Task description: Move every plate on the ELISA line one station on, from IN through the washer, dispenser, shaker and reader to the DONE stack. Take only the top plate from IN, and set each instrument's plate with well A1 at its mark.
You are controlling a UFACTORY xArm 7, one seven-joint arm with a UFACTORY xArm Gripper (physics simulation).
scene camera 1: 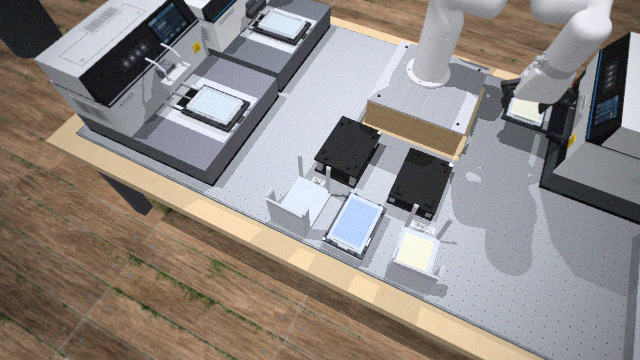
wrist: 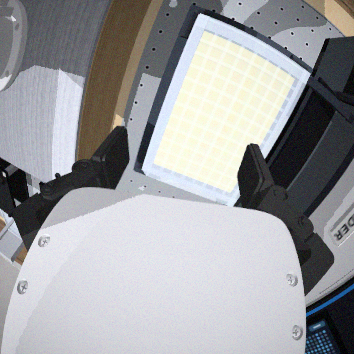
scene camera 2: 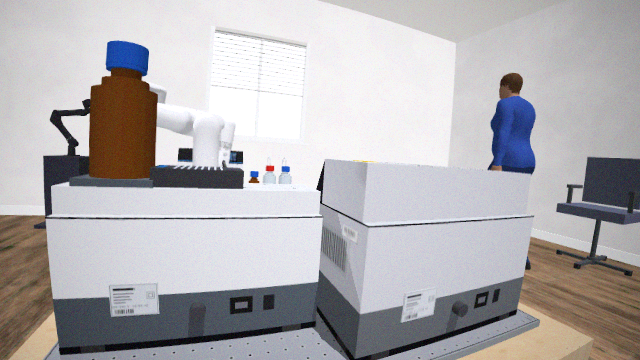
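Pixels of known places: gripper, fingertip midpoint: (scene camera 1: 521,106) (wrist: 184,149); arm's base at its link origin: (scene camera 1: 427,72).
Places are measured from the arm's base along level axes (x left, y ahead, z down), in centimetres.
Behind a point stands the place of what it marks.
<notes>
My gripper (scene camera 1: 525,96) @[x 26.6, y 1.4, z -3.1 cm] (wrist: 184,149) @[x 26.6, y 1.4, z -3.1 cm] is open above the reader's black carrier, with nothing between its fingers. A yellow-welled plate (scene camera 1: 526,111) @[x 28.2, y 2.0, z -2.9 cm] (wrist: 227,110) @[x 27.7, y -2.5, z -3.0 cm] lies in this carrier, beyond and below the fingertips; the right finger overlaps its edge in the wrist view. The reader (scene camera 1: 607,100) @[x 40.8, y 2.8, z -15.1 cm] stands beside it. Pale plates (scene camera 1: 216,106) @[x -41.6, y 44.2, z -1.7 cm] (scene camera 1: 282,25) @[x -46.1, y 8.0, z -2.2 cm] lie on the two left instruments' carriers. A blue plate (scene camera 1: 355,222) @[x 6.1, y 51.6, z 1.9 cm] sits on a low black base between two posted nests. The right nest holds a yellow plate (scene camera 1: 416,250) @[x 21.0, y 47.9, z 6.6 cm]; the left nest (scene camera 1: 304,200) @[x -8.2, y 51.8, z 5.4 cm] shows a pale flat surface. Well A1 marks are too small to read.
Two black raised blocks (scene camera 1: 347,147) @[x -6.7, y 33.7, z 2.7 cm] (scene camera 1: 420,182) @[x 13.9, y 31.7, z 4.7 cm] stand between the arm's pedestal (scene camera 1: 415,122) @[x 4.7, y 16.8, z 2.2 cm] and the nests. Upright posts rise around both nests. Two bulky instruments (scene camera 1: 120,55) @[x -59.8, y 52.6, z -16.3 cm] (scene camera 2: 185,250) @[x -71.7, y 8.1, z -5.3 cm] stand on the left. A large brown bottle (scene camera 2: 123,127) @[x -70.2, y -0.3, z -20.9 cm] stands on one instrument.
</notes>
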